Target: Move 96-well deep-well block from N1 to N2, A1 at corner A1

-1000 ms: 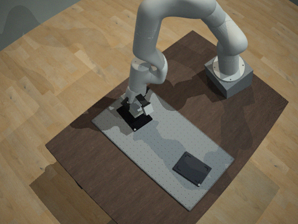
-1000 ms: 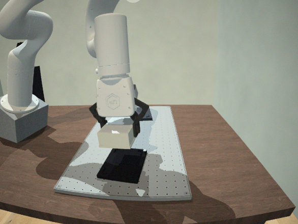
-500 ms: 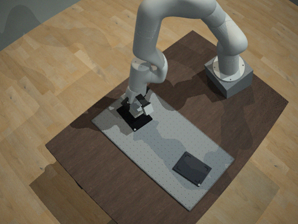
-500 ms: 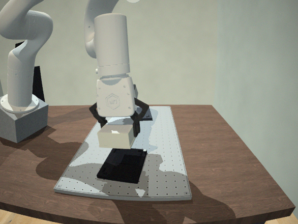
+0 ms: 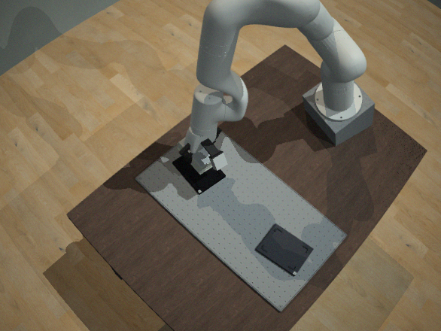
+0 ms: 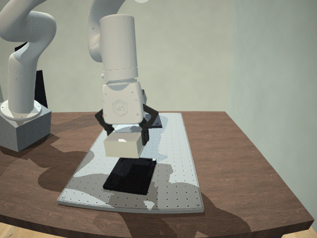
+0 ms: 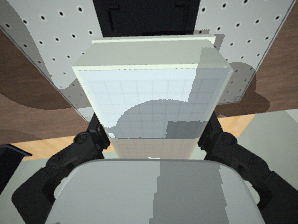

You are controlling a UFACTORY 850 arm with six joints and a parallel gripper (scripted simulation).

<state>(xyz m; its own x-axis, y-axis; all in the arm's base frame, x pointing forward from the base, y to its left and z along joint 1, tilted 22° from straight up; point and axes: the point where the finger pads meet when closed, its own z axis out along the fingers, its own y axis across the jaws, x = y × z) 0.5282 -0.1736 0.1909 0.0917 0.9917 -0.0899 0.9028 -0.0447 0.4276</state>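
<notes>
Right now the 96-well deep-well block is right at my hand. Also, from my hand: black plate nest N2 (110 mm below); then black plate nest N1 (430 mm to the left, 110 mm below).
</notes>
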